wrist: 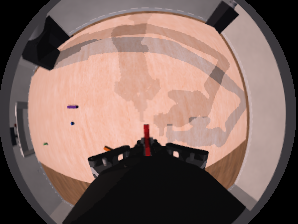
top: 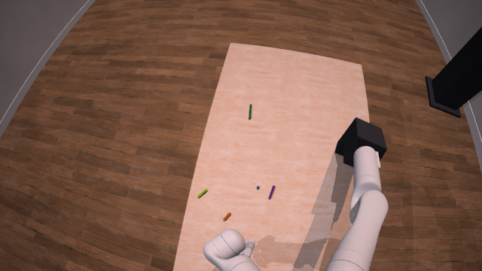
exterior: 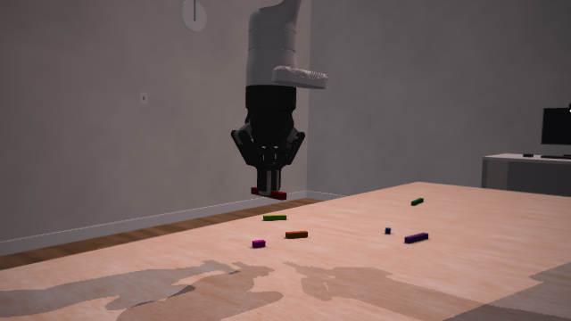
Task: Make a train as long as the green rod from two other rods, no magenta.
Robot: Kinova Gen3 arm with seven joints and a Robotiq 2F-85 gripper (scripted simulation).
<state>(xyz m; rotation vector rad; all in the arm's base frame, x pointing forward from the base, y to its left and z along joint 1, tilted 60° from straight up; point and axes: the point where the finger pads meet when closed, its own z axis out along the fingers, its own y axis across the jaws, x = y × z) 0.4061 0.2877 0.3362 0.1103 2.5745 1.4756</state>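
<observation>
Now: the blue rod 290 mm to the right of my hand, 110 mm below it and 20 mm behind it. Also, from my hand: red rod 20 mm below; orange rod 120 mm to the right, 110 mm below, 60 mm ahead; magenta rod 110 mm below, 60 mm ahead, 30 mm to the right.
</observation>
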